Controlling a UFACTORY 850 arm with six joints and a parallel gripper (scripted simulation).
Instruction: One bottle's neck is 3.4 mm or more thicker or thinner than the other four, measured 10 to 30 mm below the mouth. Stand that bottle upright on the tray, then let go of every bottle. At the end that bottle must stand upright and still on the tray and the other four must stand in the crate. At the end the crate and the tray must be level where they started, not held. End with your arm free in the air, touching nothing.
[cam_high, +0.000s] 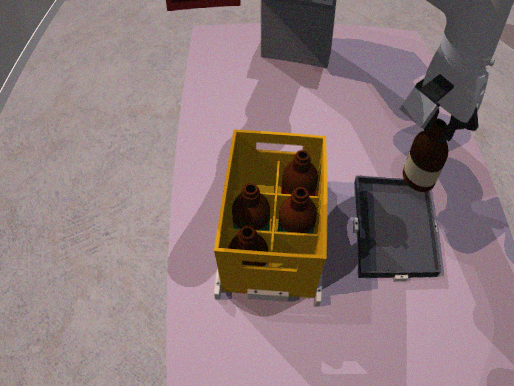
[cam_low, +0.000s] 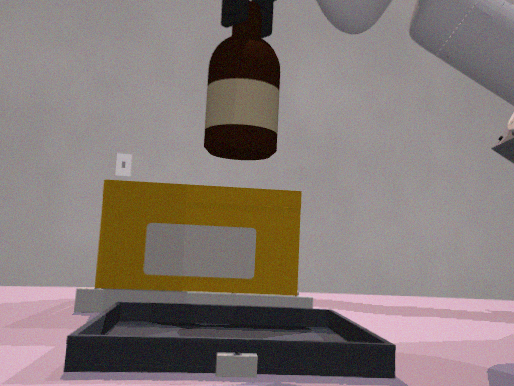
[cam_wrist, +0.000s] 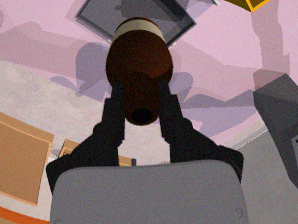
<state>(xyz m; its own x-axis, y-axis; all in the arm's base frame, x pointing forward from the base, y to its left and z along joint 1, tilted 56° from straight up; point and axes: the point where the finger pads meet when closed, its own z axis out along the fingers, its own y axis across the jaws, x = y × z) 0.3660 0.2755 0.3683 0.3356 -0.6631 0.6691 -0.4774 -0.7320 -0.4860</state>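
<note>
The tray lies 320 mm below my hand. Round my hand: yellow crate: 280 mm to the right, 250 mm below, 10 mm behind; then bottle: 250 mm below, 220 mm to the right, 90 mm behind.
</note>
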